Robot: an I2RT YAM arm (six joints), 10 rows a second.
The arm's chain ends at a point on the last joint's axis. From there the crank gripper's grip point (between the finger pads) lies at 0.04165 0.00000 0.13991 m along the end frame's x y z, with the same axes.
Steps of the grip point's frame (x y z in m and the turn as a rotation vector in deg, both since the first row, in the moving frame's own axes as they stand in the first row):
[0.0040 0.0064 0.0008 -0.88 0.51 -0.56]
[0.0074 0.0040 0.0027 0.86 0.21 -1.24]
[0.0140 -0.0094 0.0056 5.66 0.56 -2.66]
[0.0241 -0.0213 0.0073 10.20 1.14 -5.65]
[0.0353 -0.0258 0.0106 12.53 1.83 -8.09]
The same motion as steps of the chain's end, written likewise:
[0.0027 0.0047 0.0012 -0.88 0.51 -0.56]
[0.0069 0.0070 0.0029 0.86 0.21 -1.24]
[0.0130 0.0063 0.0068 5.66 0.56 -2.66]
[0.0228 0.0076 0.0107 10.20 1.14 -5.65]
[0.0335 0.0104 0.0160 12.53 1.83 -8.09]

